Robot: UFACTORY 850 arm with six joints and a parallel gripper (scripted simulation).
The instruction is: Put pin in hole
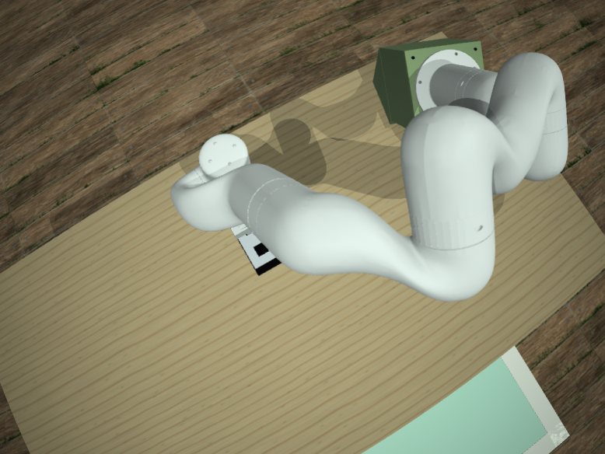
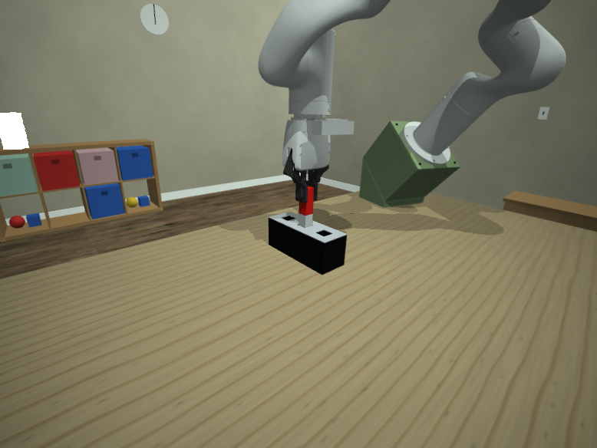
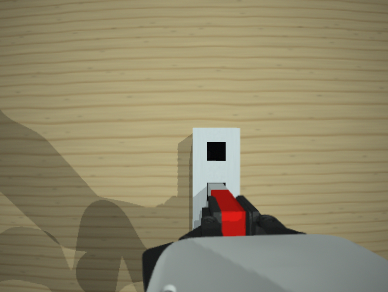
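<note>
The pin is 20 mm below my hand. Also, from my hand: block 110 mm below.
</note>
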